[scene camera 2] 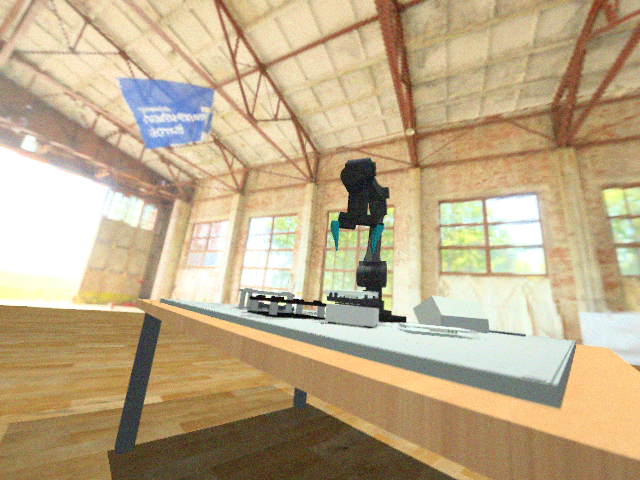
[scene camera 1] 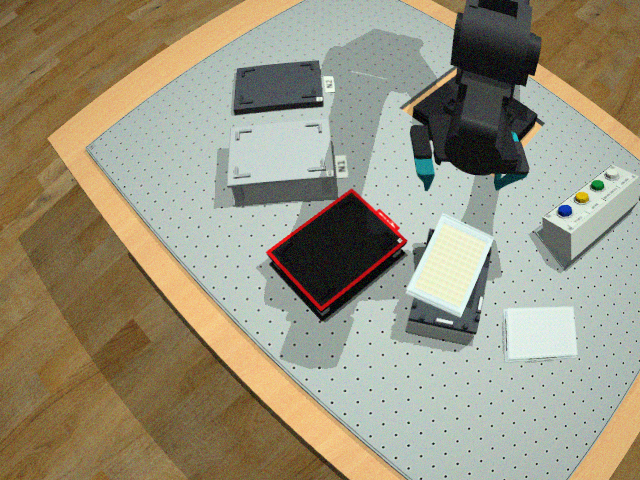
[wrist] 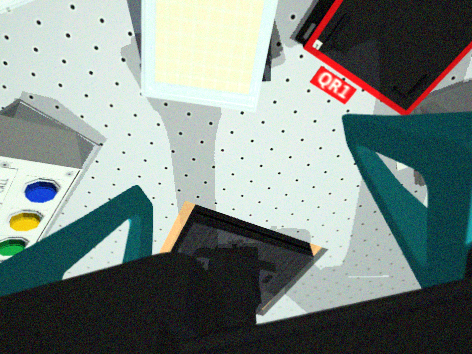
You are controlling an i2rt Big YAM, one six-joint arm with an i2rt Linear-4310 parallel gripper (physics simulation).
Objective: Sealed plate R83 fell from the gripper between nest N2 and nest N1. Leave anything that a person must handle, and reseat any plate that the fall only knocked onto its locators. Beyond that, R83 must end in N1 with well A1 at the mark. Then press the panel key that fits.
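Frame: origin at the arm's base, x ahead, y left, z up, level; millimetres.
Seen in the pictures: gripper, fingertip midpoint: (scene camera 2: 354,252) (scene camera 1: 461,186) (wrist: 238,164); arm's base, link origin: (wrist: 227,273).
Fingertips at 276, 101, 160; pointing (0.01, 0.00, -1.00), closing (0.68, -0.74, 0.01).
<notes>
Offsets run from my fingertips to a thing's middle, as dx, dy, dz. "spot": to the spot under its first point. Level surfaces: height alone.
A pale-rimmed plate with yellowish wells @[+41, +33, -109] (scene camera 1: 451,264) (wrist: 207,45) lies askew over a dark block @[spot: +113, +78, -141] (scene camera 1: 443,328); no R83 label or A1 mark can be read on it. Nest N1 @[+45, -291, -149] (scene camera 1: 281,149) is raised, light grey and bare on top, with corner locators. Nest N2 @[-94, -438, -170] (scene camera 1: 279,85) is low, dark and bare on top. The key panel @[-231, +178, -139] (scene camera 1: 594,227) (scene camera 2: 457,315) (wrist: 40,142) carries blue @[-166, +135, -118] (scene camera 1: 565,210) (wrist: 42,191), yellow @[-213, +150, -118] (scene camera 1: 582,197) (wrist: 25,220), green @[-261, +164, -118] (scene camera 1: 597,184) (wrist: 12,247) and white keys @[-309, +179, -118] (scene camera 1: 612,173). My gripper (scene camera 1: 461,187) (scene camera 2: 355,251) (wrist: 238,164) is open and empty, high above the table, between the arm's base and the plate.
The red-edged black nest QR1 @[+110, -117, -158] (scene camera 1: 336,253) (wrist: 425,45) stands between N1 and the plate's block, bare on top. A flat white plate or lid @[+11, +210, -174] (scene camera 1: 540,333) lies on the perforated board @[dz -181] (scene camera 1: 382,392) to the right of that block. The panel stands at the right.
</notes>
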